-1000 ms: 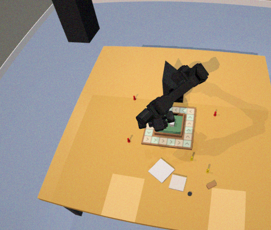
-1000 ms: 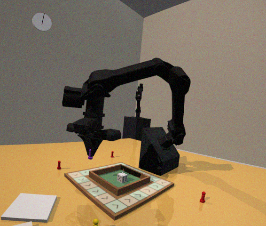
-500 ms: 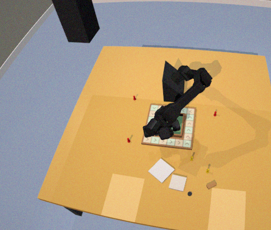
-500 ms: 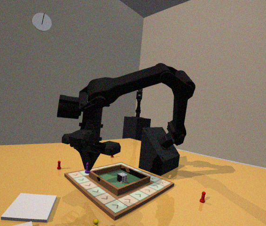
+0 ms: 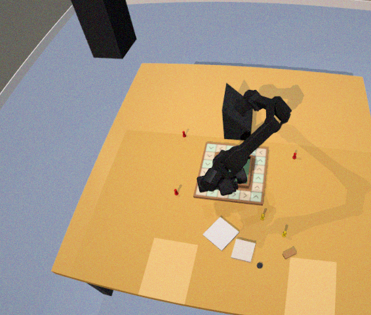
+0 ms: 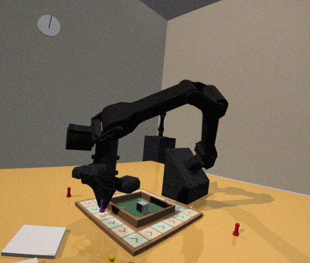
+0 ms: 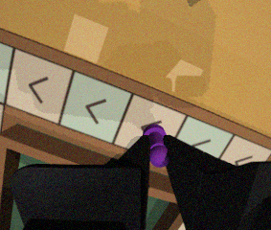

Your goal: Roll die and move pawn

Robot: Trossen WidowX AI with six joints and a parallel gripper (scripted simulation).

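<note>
My gripper tip is 1 cm below the purple pawn. Round my gripper tip: small black disc (26 cm ahead, 21 cm to the left, 3 cm below); then white die (12 cm behind, 3 cm to the left, 1 cm below); then green dice tray (12 cm behind, 3 cm below, 1 cm to the left).
</note>
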